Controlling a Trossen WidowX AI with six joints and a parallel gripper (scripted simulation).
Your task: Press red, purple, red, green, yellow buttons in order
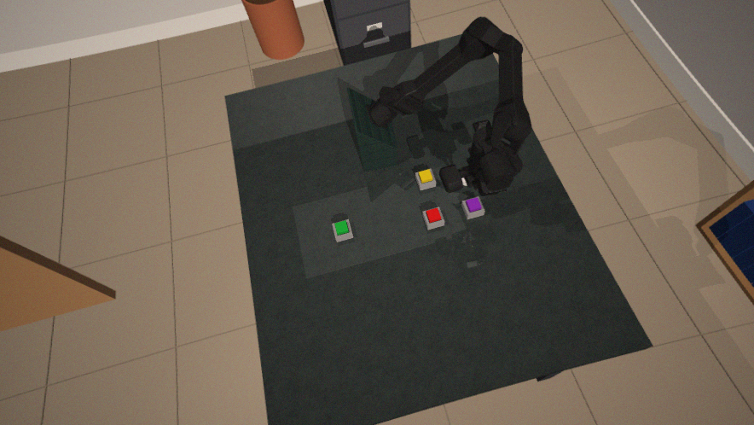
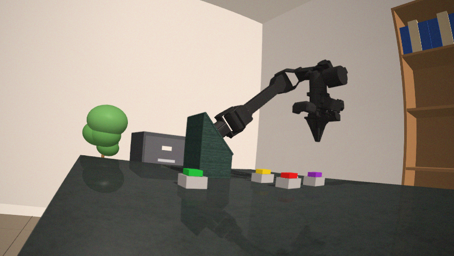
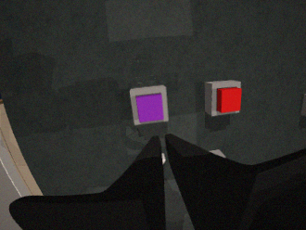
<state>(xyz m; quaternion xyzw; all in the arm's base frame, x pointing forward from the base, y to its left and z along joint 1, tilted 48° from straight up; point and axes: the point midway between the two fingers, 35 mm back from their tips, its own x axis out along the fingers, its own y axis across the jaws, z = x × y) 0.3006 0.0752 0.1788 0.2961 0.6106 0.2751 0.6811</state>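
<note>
The purple button lies 100 mm below my gripper tip. From my gripper tip the other things lie so: yellow button 130 mm behind, 90 mm to the right, 100 mm below; then small white block 100 mm behind, 10 mm to the left, 120 mm below; then red button 110 mm to the right, 100 mm below.
</note>
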